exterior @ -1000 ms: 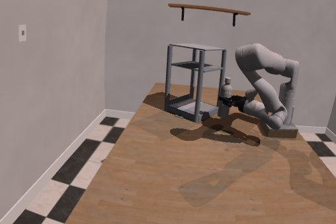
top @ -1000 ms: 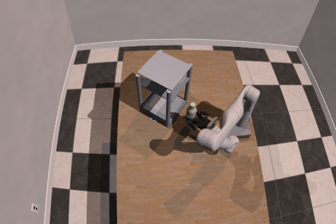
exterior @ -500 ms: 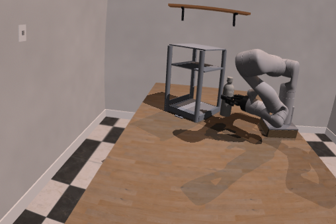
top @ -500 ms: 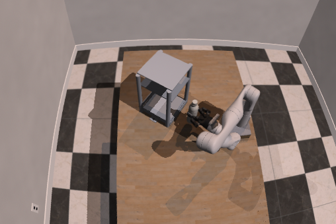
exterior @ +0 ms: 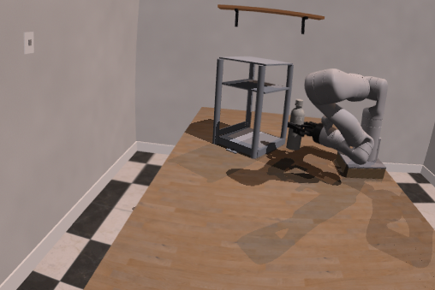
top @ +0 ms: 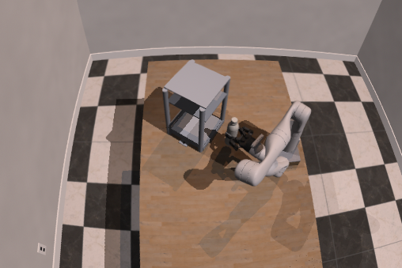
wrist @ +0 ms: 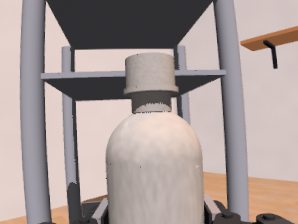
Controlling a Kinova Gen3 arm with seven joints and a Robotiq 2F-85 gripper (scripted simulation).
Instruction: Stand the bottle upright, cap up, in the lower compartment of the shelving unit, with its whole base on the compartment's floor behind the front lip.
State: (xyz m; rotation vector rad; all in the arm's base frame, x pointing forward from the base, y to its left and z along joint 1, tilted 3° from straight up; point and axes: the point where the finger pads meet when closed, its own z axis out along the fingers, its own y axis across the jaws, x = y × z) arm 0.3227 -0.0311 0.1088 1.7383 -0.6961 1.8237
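The shelving unit is 17 cm ahead of my hand, 12 cm to the right of it and 4 cm above it. The rest, counted from my hand: white bottle (3 cm above).
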